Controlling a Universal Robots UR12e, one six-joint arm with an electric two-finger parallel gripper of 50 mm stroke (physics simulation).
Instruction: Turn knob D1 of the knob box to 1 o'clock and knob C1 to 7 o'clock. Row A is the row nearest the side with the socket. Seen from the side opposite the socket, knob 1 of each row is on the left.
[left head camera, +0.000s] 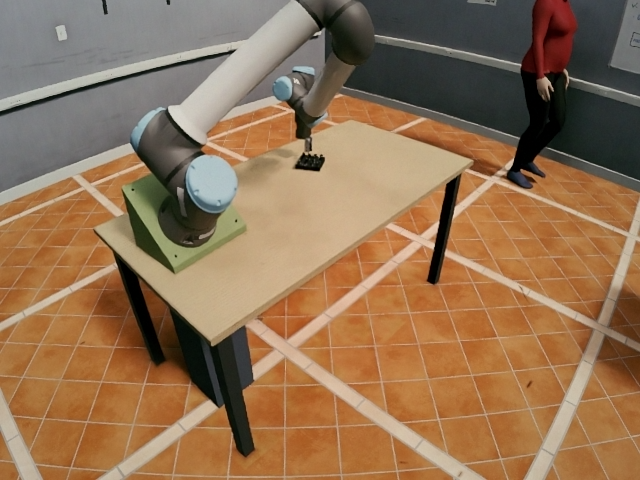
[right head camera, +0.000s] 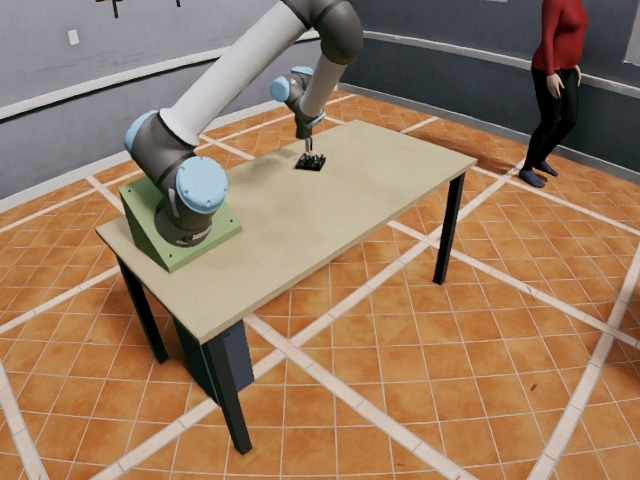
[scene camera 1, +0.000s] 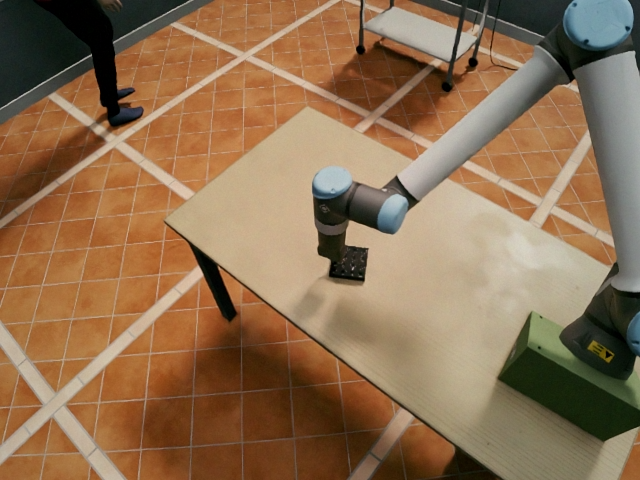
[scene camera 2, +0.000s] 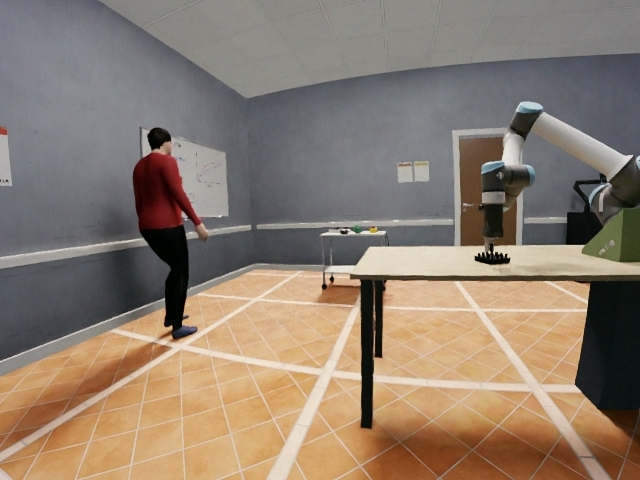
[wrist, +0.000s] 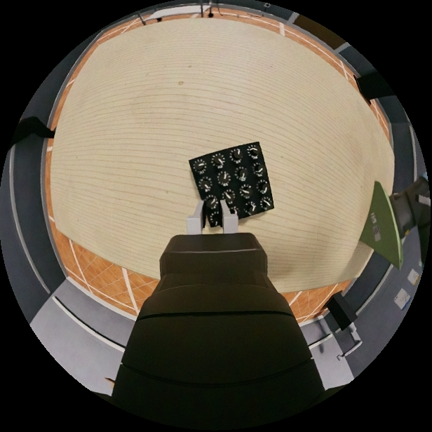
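Seen in the pictures: gripper, fingertip midpoint: (left head camera: 308, 151) (right head camera: 309, 151) (scene camera 1: 335, 258) (scene camera 2: 489, 251); arm's base, link origin: (left head camera: 187, 219) (right head camera: 182, 219) (scene camera 1: 593, 355).
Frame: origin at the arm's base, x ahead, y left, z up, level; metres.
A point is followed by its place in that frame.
The black knob box (left head camera: 310, 165) {x 0.663, y -0.008, z -0.075 m} (right head camera: 310, 165) {x 0.666, y -0.006, z -0.076 m} (scene camera 1: 357, 272) {x 0.661, y 0.046, z -0.076 m} (scene camera 2: 492, 260) {x 0.733, y 0.084, z -0.080 m} (wrist: 234, 183) lies flat on the table, with a four-by-four grid of black knobs with white pointers. In the wrist view it is turned slightly. My gripper (left head camera: 308, 150) {x 0.734, y 0.052, z -0.048 m} (right head camera: 309, 151) {x 0.734, y 0.052, z -0.048 m} (scene camera 2: 490, 249) {x 0.734, y 0.052, z -0.048 m} (wrist: 211, 208) points down and is open at the box's lower left part. In the wrist view a knob (wrist: 212, 202) shows between the open fingertips, unclamped. The fingers partly cover neighbouring knobs, and another knob (wrist: 214, 218) shows between them further down. The socket cannot be made out, so I cannot tell the knobs' labels.
The wooden table (left head camera: 320, 206) {x 0.442, y -0.211, z -0.099 m} (right head camera: 320, 206) {x 0.448, y -0.219, z -0.099 m} (scene camera 1: 248, 206) {x 1.111, y -0.007, z -0.099 m} (scene camera 2: 413, 263) {x 1.055, y 0.010, z -0.099 m} carries the arm's green base (left head camera: 149, 222) {x -0.110, y 0.045, z 0.032 m} (right head camera: 144, 227) {x -0.121, y 0.036, z 0.024 m} (scene camera 1: 563, 392) {x 0.050, y 0.143, z 0.022 m} (scene camera 2: 622, 242) {x 0.178, y 0.133, z -0.014 m} (wrist: 382, 225). A person in red (left head camera: 553, 41) (right head camera: 563, 38) (scene camera 2: 157, 191) stands beyond the table's end. A white cart (scene camera 1: 418, 33) (scene camera 2: 354, 234) stands further off.
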